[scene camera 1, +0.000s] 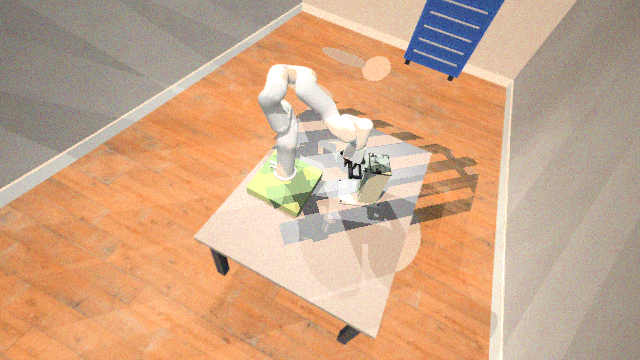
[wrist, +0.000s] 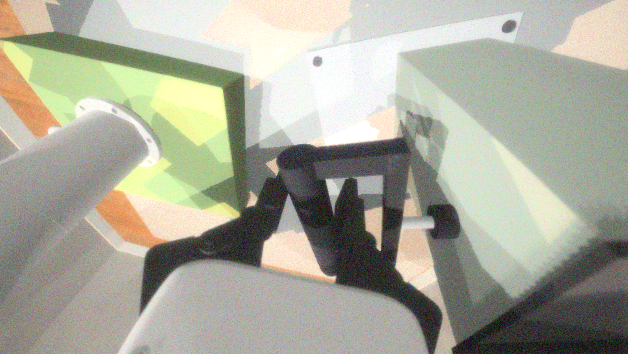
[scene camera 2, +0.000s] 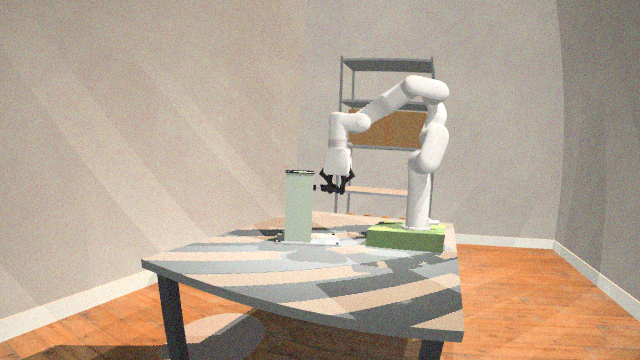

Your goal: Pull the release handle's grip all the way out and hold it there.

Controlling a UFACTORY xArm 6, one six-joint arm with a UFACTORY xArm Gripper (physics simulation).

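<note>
The release handle is a black rectangular loop; its round grip bar point(wrist: 312, 215) is the side away from the pale green box point(scene camera 1: 374, 187) point(scene camera 2: 298, 207) point(wrist: 500, 125). A short length of white rod point(wrist: 418, 223) shows between the loop and a black collar point(wrist: 444, 221) on the box. My gripper point(scene camera 2: 335, 190) point(wrist: 315, 184) points down with one finger on each side of the grip bar, the right one inside the loop. The fingers are partly open: slivers of background show between them and the bar. Firm contact on both sides does not show. In scene camera 1, finger detail is too small to tell.
The box stands on a white base plate point(wrist: 355, 80) with dark bolts, on the table point(scene camera 1: 280, 260) point(scene camera 2: 240, 280). The arm's base is on a green block point(scene camera 1: 260, 187) point(scene camera 2: 405, 240) point(wrist: 200, 110). A grey shelf unit point(scene camera 2: 387, 65) and a blue cabinet point(scene camera 1: 450, 42) stand farther off.
</note>
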